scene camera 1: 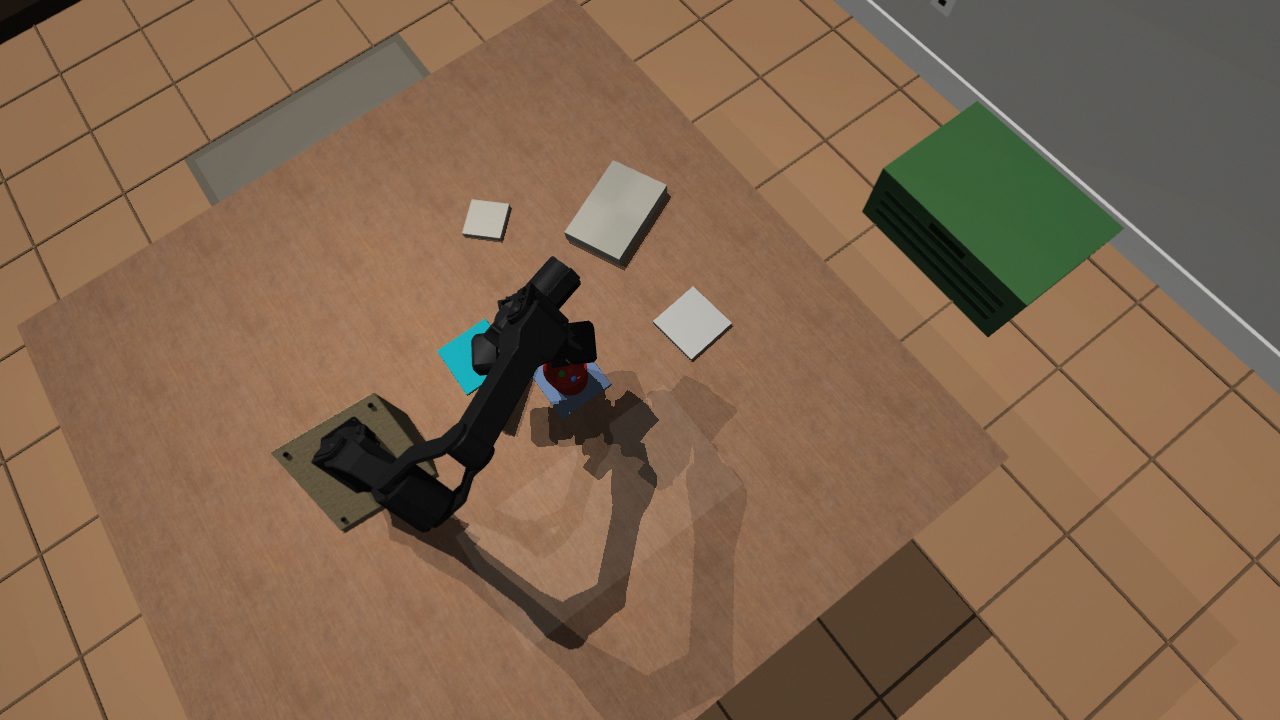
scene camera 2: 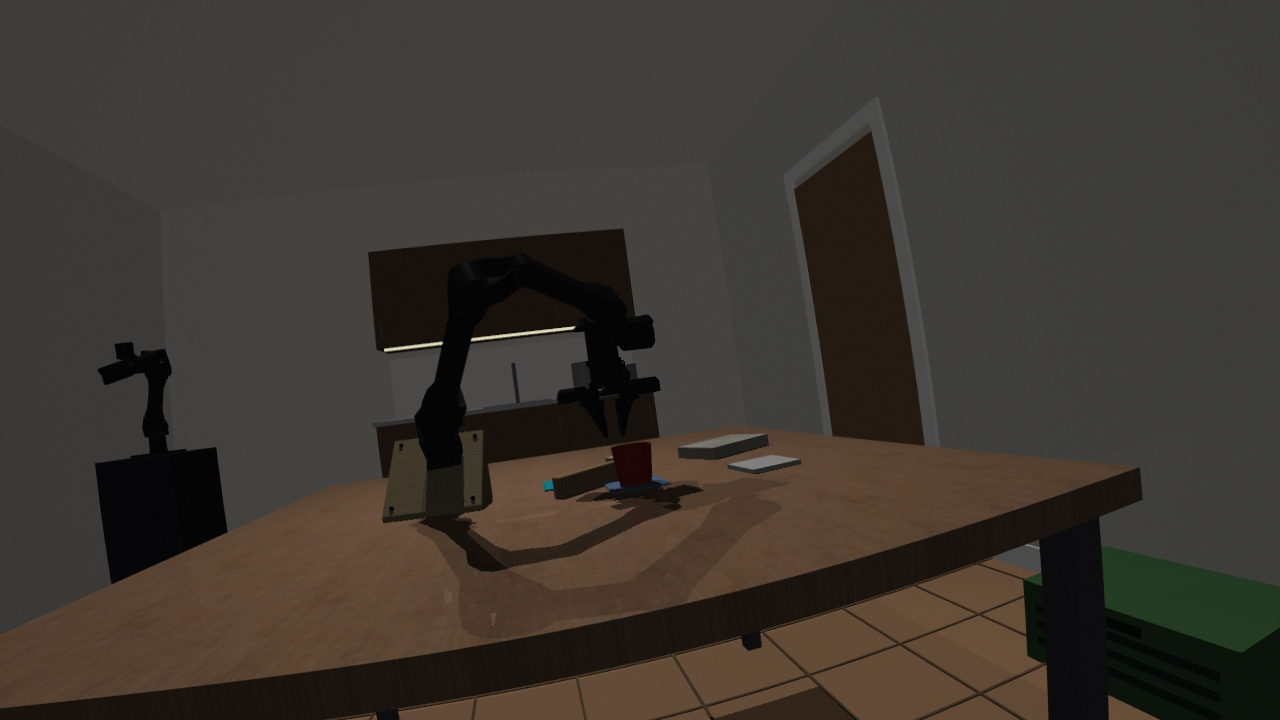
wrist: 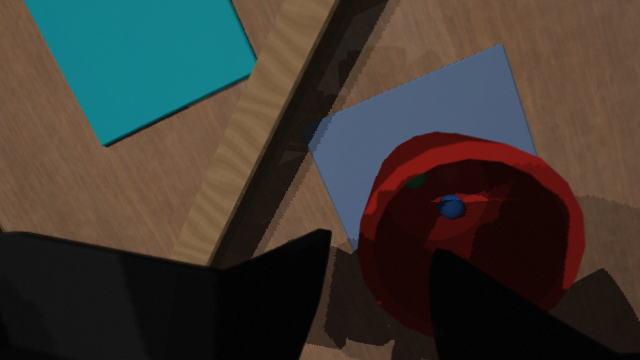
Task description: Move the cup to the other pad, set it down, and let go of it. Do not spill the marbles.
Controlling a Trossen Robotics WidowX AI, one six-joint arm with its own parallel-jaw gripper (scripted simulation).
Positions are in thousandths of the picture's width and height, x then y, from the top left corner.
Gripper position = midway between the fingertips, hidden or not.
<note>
In view: my gripper (scene camera 2: 480,608), a grey-blue pad (scene camera 1: 442,563), a cyan pad (scene camera 1: 357,494) and a wooden bar (scene camera 2: 464,662).
My gripper also shows in scene camera 1 (scene camera 1: 425,506) and in the wrist view (wrist: 595,704). The grey-blue pad shows as well in the wrist view (wrist: 746,268). The cyan pad also shows in the wrist view (wrist: 199,199).
</note>
